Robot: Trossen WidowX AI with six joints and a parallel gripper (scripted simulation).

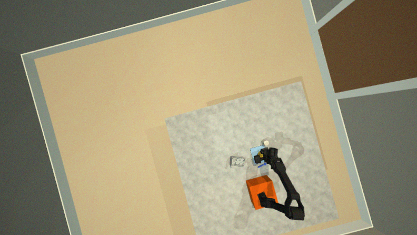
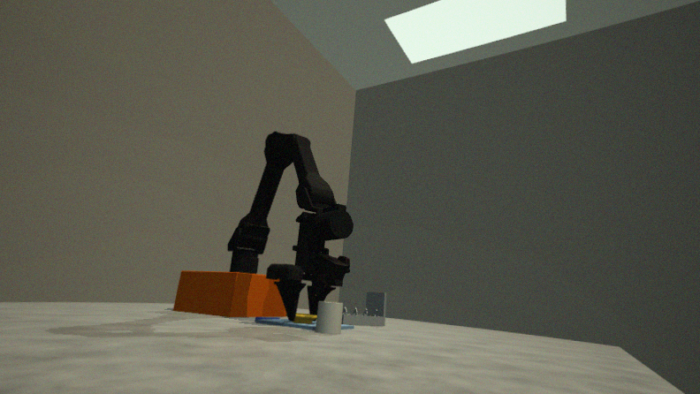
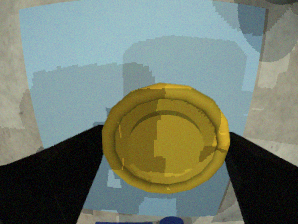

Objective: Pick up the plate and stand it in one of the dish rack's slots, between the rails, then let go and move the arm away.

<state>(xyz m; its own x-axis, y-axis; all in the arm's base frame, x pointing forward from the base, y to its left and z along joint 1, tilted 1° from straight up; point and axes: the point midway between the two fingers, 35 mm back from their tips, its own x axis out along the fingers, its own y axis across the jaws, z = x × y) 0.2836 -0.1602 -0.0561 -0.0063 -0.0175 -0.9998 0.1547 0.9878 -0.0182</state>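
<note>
My gripper tip is 2 cm to the right of the light blue mat and 1 cm above it. The rest, counted from my gripper tip: yellow plate: 1 cm above; blue spoon: 10 cm behind, 2 cm to the left, 1 cm below; pale cylinder: 9 cm ahead, 7 cm to the right, 2 cm above.
</note>
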